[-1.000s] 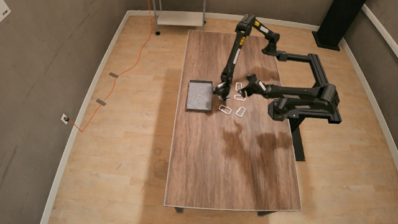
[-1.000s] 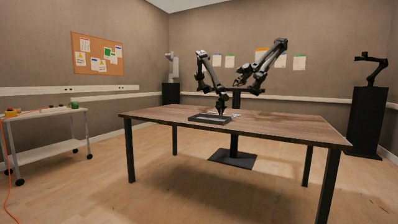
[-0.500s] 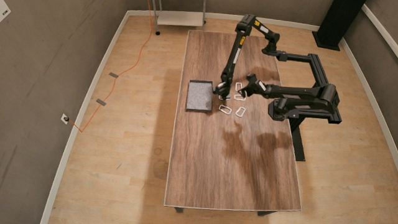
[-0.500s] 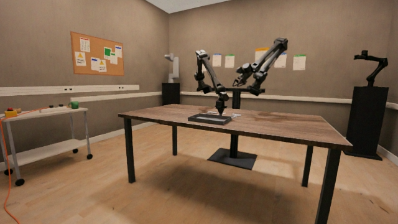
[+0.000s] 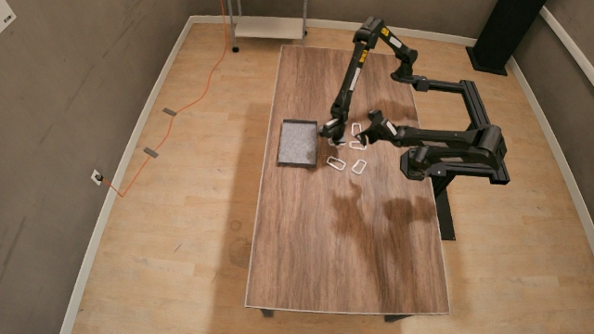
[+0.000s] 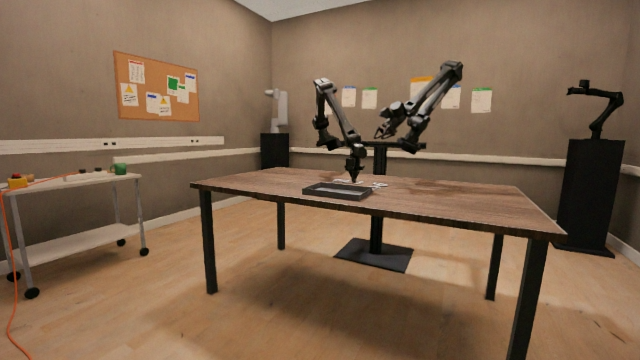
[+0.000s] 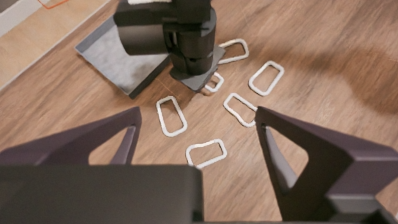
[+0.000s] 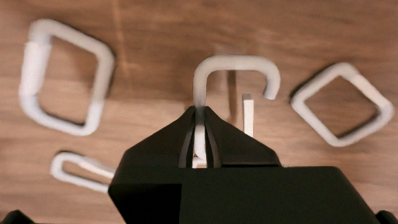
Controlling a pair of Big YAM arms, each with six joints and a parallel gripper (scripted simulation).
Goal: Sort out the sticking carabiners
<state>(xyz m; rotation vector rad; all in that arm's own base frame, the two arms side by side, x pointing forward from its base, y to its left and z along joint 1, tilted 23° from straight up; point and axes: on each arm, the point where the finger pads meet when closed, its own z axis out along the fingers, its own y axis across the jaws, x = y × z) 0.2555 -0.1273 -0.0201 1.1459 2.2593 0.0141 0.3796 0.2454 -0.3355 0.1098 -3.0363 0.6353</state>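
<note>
My right gripper is now 210 mm short of the grey tray and 30 mm above it.
</note>
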